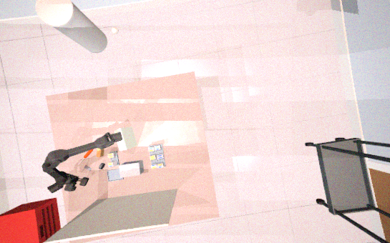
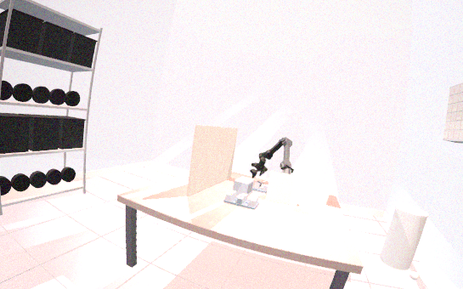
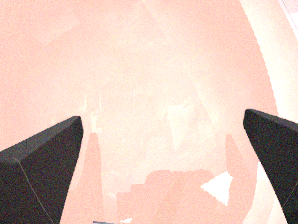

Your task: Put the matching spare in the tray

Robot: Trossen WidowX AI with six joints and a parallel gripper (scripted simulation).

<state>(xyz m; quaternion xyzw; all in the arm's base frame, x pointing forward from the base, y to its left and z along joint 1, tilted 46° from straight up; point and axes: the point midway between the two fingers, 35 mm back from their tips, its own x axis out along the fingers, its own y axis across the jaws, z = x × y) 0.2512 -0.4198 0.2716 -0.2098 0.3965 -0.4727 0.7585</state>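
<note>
My gripper tip is now 3 cm short of the mounted unit, 47 cm to the right of it and 2 cm below it. Also, from my gripper tip: beige board (27 cm ahead, 42 cm to the left, 20 cm above).
</note>
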